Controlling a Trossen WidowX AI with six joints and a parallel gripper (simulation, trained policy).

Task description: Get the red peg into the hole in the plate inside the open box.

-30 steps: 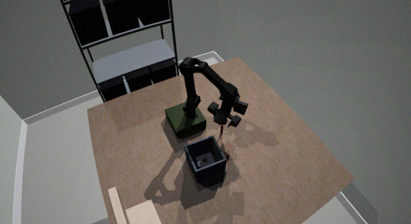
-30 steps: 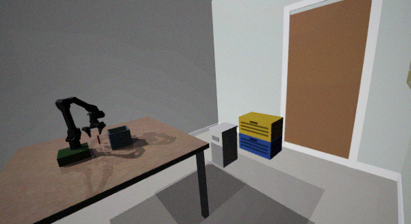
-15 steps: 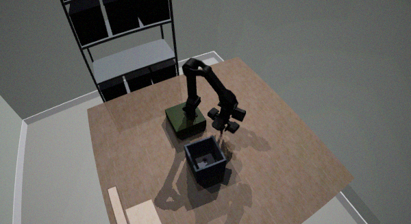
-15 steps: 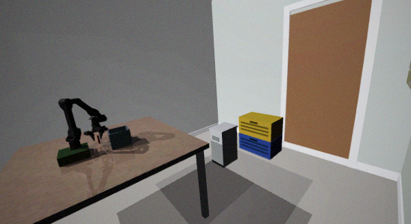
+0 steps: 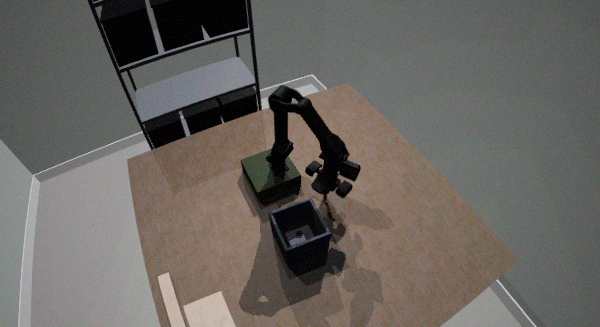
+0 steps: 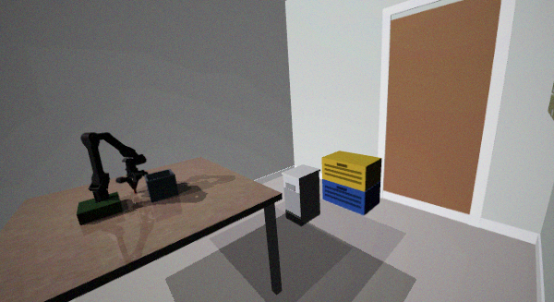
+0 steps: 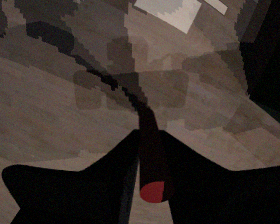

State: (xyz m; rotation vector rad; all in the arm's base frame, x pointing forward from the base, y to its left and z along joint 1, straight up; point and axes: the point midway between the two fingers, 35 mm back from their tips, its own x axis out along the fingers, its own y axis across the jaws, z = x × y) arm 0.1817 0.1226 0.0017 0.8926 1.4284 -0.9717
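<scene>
My gripper tip is 130 mm short of the grey plate, 200 mm to the left of it and 20 mm below it. Also, from my gripper tip: red peg 10 mm above.
</scene>
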